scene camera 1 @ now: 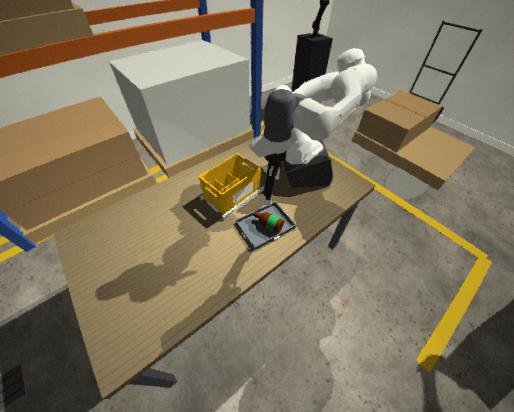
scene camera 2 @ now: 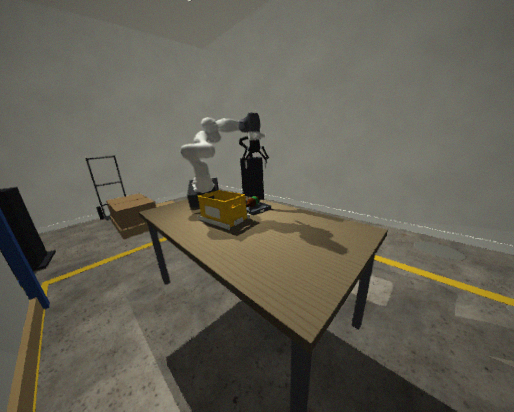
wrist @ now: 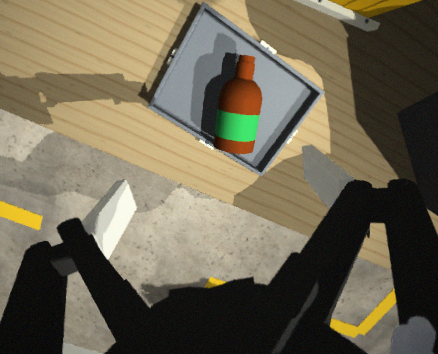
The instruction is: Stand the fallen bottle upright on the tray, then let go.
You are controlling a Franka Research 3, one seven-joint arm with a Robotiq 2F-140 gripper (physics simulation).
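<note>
The bottle (scene camera 1: 272, 223) (scene camera 2: 255, 201) (wrist: 239, 102), brown with a green band, lies on its side in the shallow grey tray (scene camera 1: 250, 235) (scene camera 2: 262, 208) (wrist: 175, 90). In scene camera 1 its neck points up and left, towards the crate's side; in the wrist view the neck points to the top and the base lies by the tray's near wall. My gripper (scene camera 1: 268, 201) (scene camera 2: 256, 164) (wrist: 215, 178) is open and empty, fingers pointing down. It hangs above the table by the tray, well above the bottle. In the wrist view the bottle lies ahead of the fingertips, not between them.
A yellow divided crate (scene camera 1: 220, 199) (scene camera 2: 222, 209) (wrist: 385, 6) stands close beside the tray. The arm's dark base (scene camera 1: 310, 174) stands at the table's end. The table's long edge (scene camera 1: 280, 264) runs near the tray's other side. A rack with large boxes stands behind the table in scene camera 1.
</note>
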